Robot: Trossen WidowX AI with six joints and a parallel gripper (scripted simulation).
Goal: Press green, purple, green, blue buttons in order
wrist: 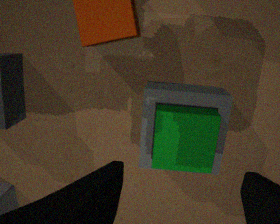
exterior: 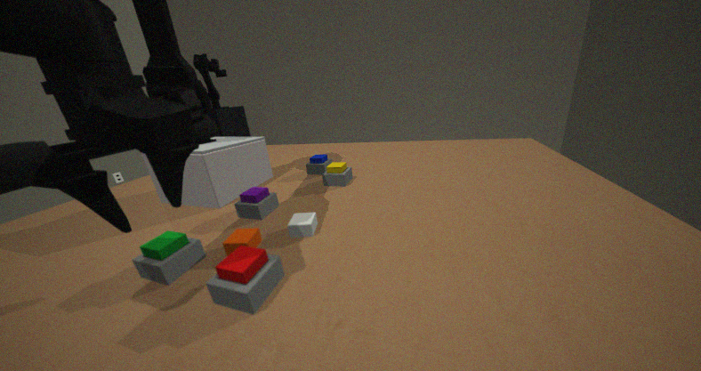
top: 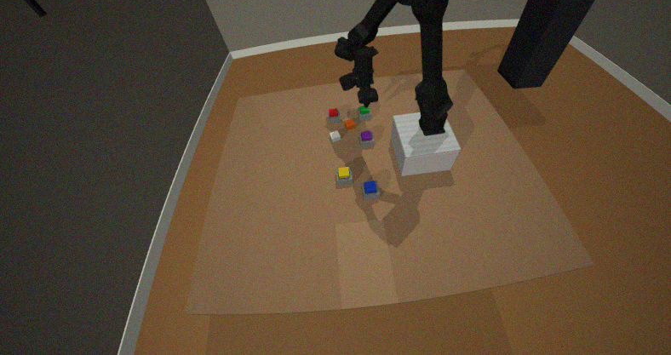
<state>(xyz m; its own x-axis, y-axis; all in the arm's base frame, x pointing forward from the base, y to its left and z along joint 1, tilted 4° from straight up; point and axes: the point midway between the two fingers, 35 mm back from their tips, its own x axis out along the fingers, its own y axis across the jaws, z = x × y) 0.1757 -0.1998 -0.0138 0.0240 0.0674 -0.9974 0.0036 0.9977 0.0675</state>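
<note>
My gripper tip is now 30 mm above the green button. From my gripper tip the other things lie so: red button (120 mm ahead, 10 mm to the right, 30 mm below); then orange block (70 mm ahead, 50 mm to the left, 60 mm below); then purple button (20 mm ahead, 130 mm to the left, 30 mm below).
</note>
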